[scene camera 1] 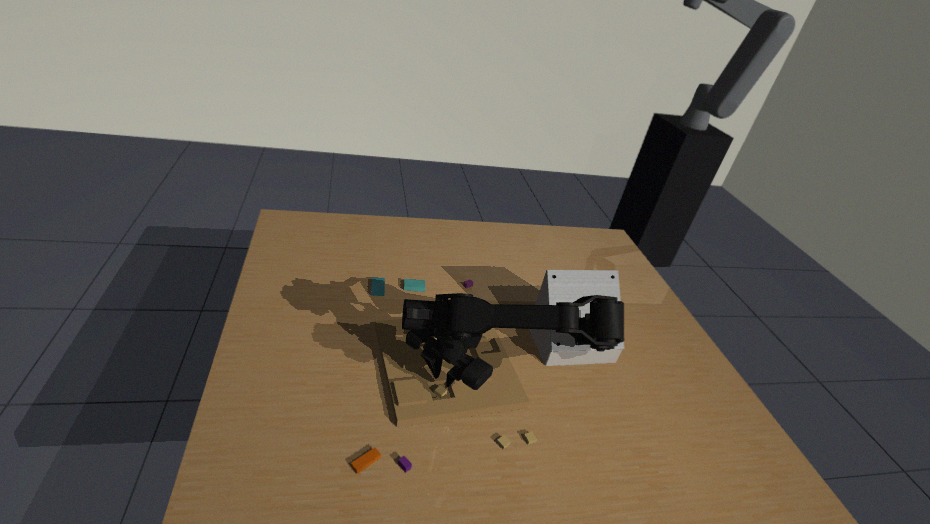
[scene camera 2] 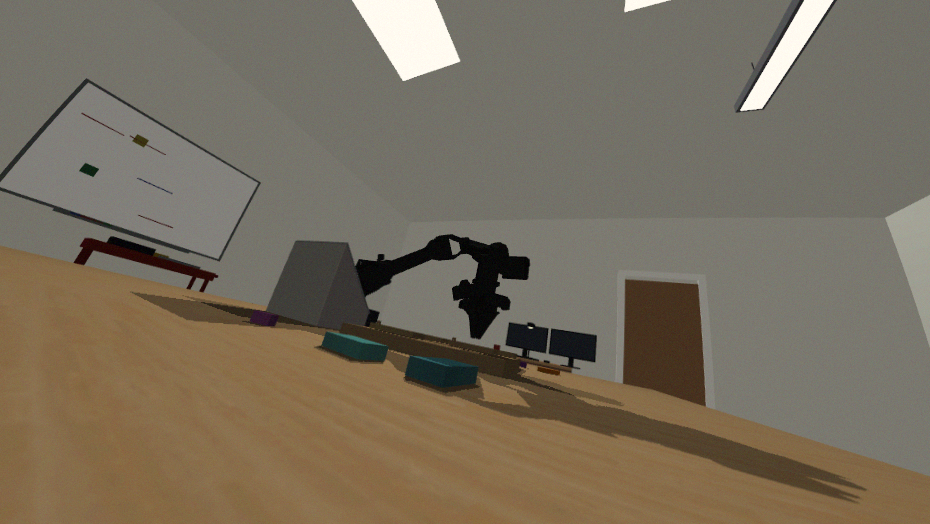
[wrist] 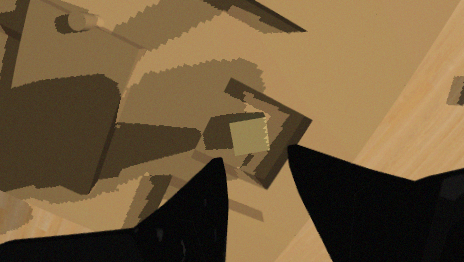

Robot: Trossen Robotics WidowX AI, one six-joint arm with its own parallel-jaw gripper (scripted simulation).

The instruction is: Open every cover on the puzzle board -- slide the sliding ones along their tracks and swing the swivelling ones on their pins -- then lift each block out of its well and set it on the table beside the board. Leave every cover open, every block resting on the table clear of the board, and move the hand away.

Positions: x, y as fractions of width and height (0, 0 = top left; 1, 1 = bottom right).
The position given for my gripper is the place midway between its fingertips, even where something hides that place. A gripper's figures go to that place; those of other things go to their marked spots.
Scene:
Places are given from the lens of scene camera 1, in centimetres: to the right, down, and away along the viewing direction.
my gripper (scene camera 1: 0.48, 0.73): -5, 26, 105
tan puzzle board (scene camera 1: 0.54, 0.75): 9, 29, 108

